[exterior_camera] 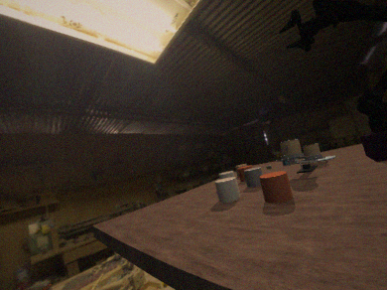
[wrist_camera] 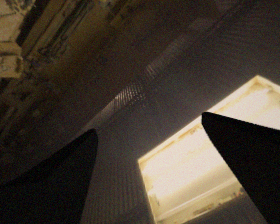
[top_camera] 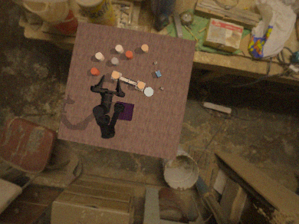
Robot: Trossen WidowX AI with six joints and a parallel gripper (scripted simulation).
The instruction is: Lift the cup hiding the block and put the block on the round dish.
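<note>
The grey block is 560 mm below my gripper tip, 110 mm to the right of it and 70 mm ahead of it. The rest, counted from my gripper tip: white round dish: 600 mm below, 200 mm to the right, 30 mm ahead; balance beam: 570 mm below, 80 mm ahead, 20 mm to the left; small blue block: 590 mm below, 250 mm to the right, 240 mm ahead.
</note>
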